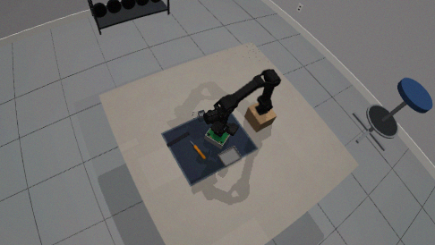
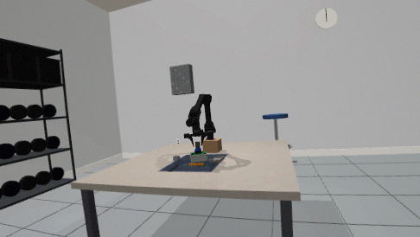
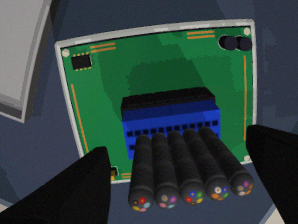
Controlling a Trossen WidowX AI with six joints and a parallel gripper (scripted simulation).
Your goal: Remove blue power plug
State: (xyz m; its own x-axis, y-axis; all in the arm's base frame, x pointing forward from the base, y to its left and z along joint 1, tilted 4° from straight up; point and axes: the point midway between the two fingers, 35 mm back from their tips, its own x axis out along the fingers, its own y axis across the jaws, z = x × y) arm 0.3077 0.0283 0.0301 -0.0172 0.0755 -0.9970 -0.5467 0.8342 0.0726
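Now: the blue power plug 20 mm below my gripper tip. Round my gripper tip: dark blue mat: 50 mm ahead, 100 mm below; dark spudger bar: 220 mm ahead, 80 mm to the right, 100 mm below.
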